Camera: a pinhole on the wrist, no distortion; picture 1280 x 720 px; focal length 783.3 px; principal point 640.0 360.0 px. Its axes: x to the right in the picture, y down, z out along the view. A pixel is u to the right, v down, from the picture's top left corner.
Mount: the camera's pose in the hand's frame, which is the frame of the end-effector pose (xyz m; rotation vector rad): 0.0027 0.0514 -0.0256 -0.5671 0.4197 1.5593
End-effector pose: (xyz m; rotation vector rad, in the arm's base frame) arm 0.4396 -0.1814 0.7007 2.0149 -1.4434 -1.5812
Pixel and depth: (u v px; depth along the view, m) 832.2 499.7 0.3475
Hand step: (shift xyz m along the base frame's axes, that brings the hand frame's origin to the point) -0.3387 -0.0091 0.1891
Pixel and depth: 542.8 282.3 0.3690
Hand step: -0.3793 -0.0022 0.0289
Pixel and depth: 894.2 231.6 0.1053
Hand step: -0.1131 -0.0623 0.0715
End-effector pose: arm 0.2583 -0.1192 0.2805 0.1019 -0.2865 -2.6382
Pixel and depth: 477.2 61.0 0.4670
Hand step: -0.0521 -0.2081 0.4644
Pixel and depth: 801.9 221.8 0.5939
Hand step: 0.1430 -0.3846 0.4892
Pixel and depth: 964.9 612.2 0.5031
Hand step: 0.3863 -0.2873 0.3545
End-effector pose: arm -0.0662 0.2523 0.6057 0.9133 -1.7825 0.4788
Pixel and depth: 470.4 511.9 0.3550
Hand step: -0.3132 -0.0498 -0.1911
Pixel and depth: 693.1 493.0 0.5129
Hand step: -0.4831 0.0358 -0.2301
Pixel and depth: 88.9 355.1 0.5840
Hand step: -0.4582 -0.4177 -0.3048
